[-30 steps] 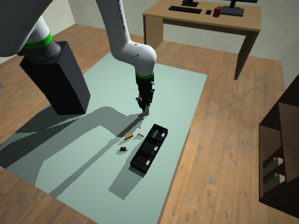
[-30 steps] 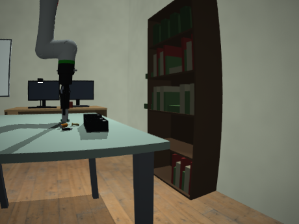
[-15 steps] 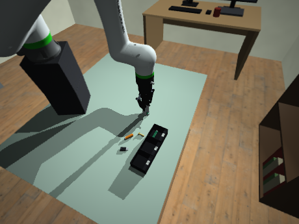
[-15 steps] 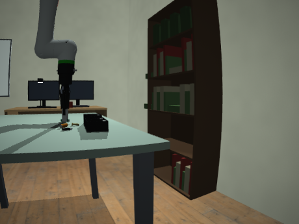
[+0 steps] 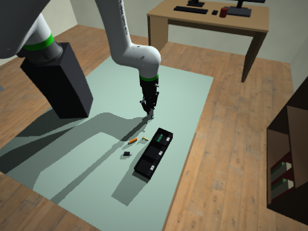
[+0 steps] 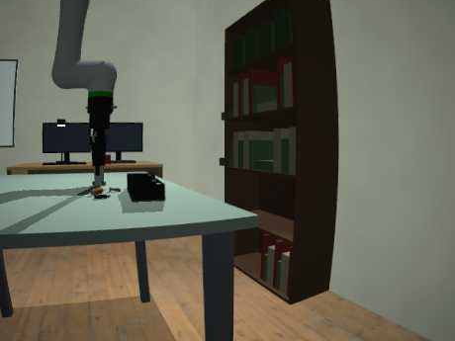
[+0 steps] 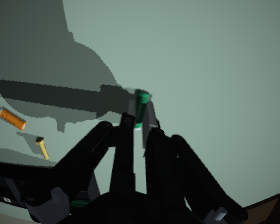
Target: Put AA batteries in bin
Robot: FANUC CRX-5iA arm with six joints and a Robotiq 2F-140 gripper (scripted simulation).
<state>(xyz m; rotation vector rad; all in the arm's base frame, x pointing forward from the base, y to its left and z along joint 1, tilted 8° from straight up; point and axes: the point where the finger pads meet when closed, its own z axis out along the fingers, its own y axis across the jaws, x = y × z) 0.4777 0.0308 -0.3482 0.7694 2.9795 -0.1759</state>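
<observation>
My gripper is now 10 mm short of the small yellow piece, 160 mm to the left of it and 30 mm above it. Round my hand: orange battery (40 mm behind, 190 mm to the right, 30 mm below); then small dark piece (40 mm behind, 270 mm to the right, 30 mm below).
</observation>
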